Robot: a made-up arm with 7 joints. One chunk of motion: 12 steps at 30 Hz.
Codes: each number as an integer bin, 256 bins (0 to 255) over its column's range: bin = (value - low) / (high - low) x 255, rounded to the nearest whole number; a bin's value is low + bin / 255 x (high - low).
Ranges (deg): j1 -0.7..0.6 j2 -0.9..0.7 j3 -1.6..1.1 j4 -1.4..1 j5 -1..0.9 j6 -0.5..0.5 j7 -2.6..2
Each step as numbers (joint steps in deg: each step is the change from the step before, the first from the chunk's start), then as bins.
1 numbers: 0.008 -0.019 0.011 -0.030 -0.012 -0.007 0.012
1 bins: 139 140 152 146 133 126 145
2 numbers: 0.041 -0.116 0.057 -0.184 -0.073 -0.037 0.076
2 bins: 145 125 156 129 124 118 148
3 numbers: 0.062 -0.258 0.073 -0.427 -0.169 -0.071 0.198
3 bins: 149 102 158 103 112 109 155
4 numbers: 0.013 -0.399 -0.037 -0.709 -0.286 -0.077 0.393
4 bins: 140 80 148 73 96 108 166
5 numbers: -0.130 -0.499 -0.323 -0.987 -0.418 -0.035 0.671
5 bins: 112 64 121 44 78 119 181
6 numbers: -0.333 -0.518 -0.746 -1.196 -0.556 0.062 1.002
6 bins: 72 61 81 22 60 143 200
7 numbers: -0.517 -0.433 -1.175 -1.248 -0.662 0.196 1.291
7 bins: 36 74 40 16 45 177 216
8 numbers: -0.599 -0.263 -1.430 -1.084 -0.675 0.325 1.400
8 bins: 20 102 16 34 44 210 222
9 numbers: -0.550 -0.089 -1.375 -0.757 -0.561 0.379 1.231
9 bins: 29 129 21 68 59 224 212
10 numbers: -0.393 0.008 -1.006 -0.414 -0.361 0.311 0.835
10 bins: 60 145 56 105 86 207 190
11 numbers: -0.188 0.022 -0.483 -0.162 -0.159 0.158 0.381
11 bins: 100 147 105 132 113 168 165
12 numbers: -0.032 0.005 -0.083 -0.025 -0.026 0.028 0.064
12 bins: 131 144 143 146 131 135 148
